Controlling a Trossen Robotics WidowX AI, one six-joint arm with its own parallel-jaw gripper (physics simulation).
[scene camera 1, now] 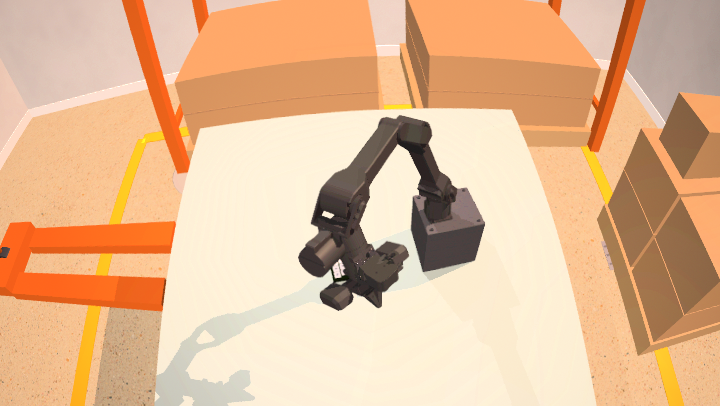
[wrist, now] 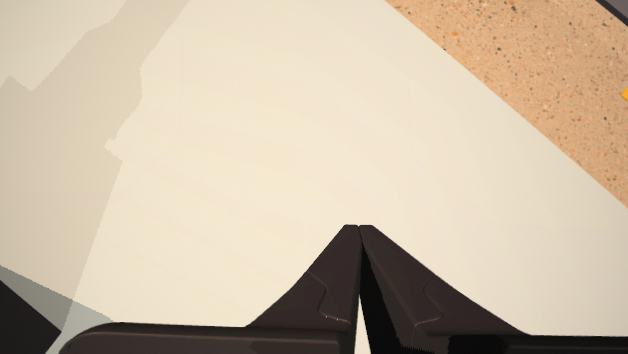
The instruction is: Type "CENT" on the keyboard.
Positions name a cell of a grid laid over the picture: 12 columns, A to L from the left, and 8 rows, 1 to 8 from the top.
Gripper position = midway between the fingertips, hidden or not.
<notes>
In view: my gripper (scene camera 1: G7).
My gripper shows as well in the wrist view (wrist: G6).
</notes>
